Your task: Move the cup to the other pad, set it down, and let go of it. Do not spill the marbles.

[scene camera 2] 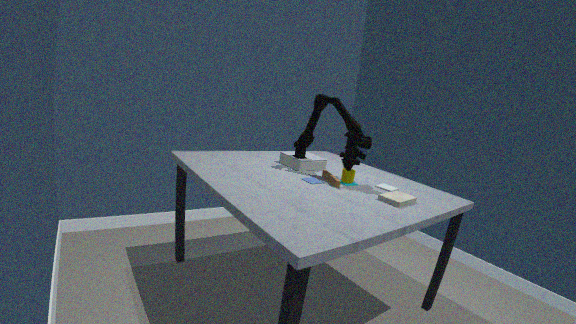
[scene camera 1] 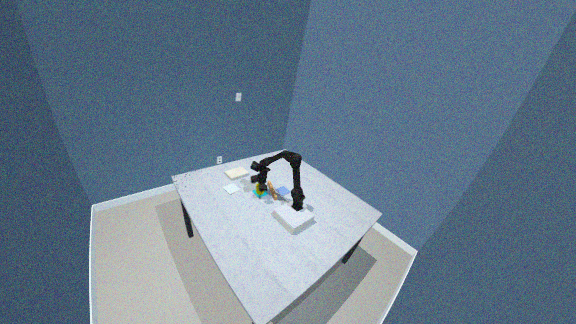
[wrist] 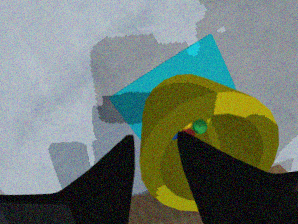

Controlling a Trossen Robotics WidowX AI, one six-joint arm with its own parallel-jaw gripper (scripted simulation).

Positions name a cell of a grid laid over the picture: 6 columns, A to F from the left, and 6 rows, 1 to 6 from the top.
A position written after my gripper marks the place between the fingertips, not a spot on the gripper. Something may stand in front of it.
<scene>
I see my gripper (wrist: D4) and a yellow cup (wrist: E4).
</scene>
